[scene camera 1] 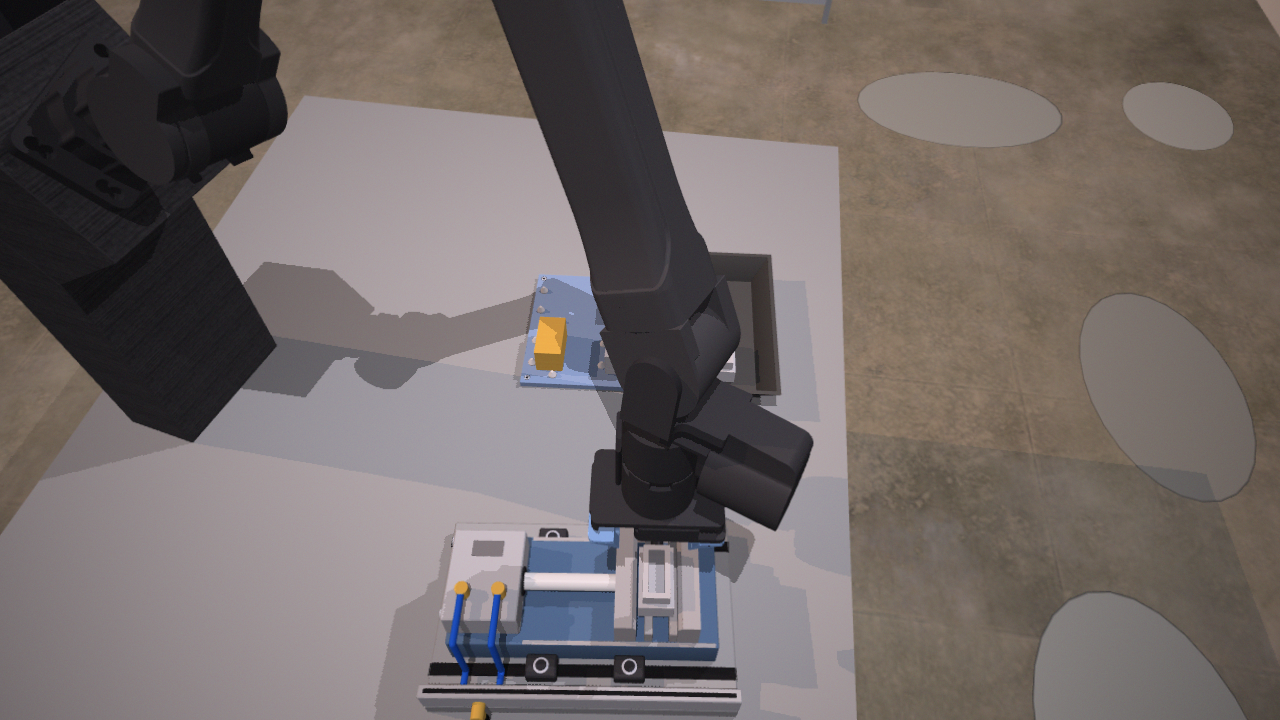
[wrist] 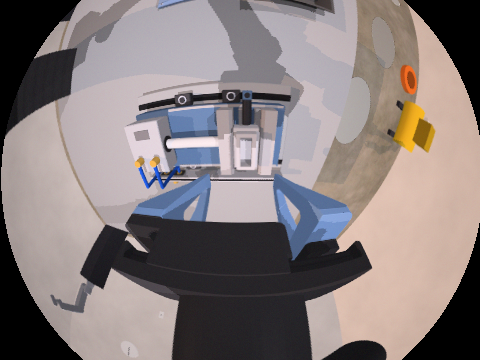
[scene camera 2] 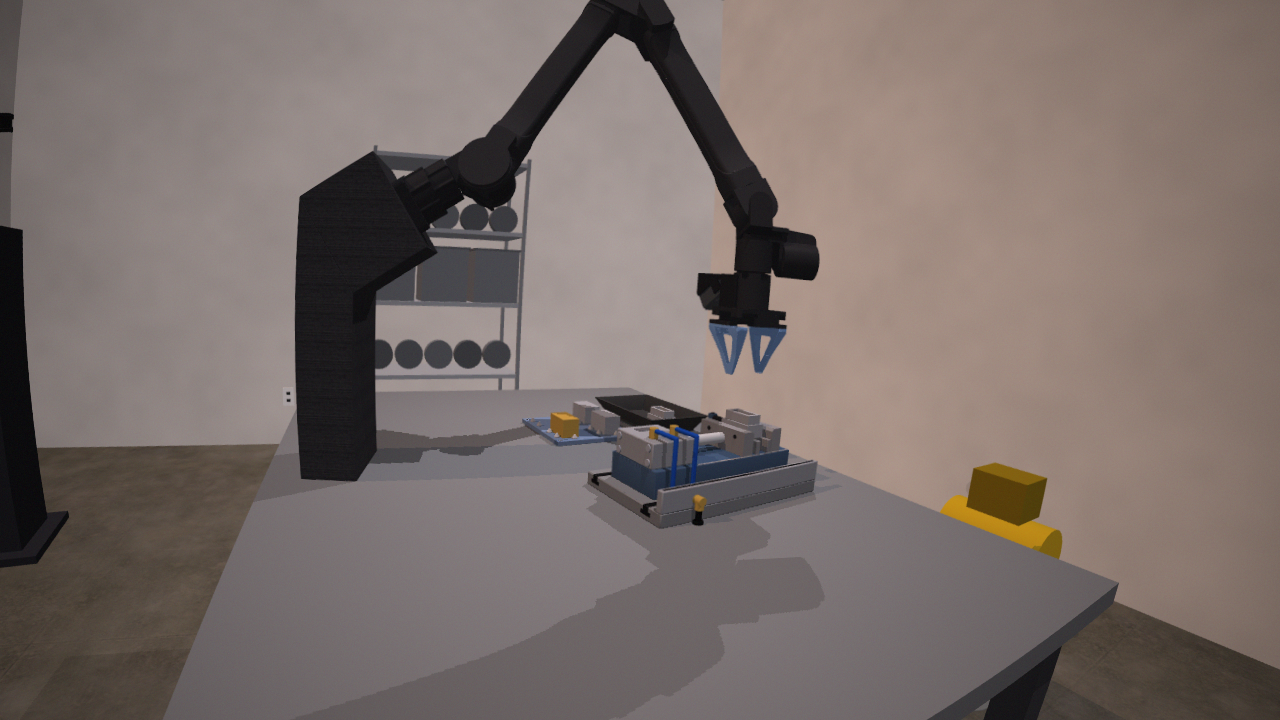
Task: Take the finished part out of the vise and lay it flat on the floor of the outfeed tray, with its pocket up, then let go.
Note:
In view: the gripper (scene camera 1: 653,541) and an orange block (scene camera 1: 550,345).
The gripper also shows in the wrist view (wrist: 242,179) and in scene camera 2 (scene camera 2: 744,373). The wrist view does not show the orange block: it is out of frame.

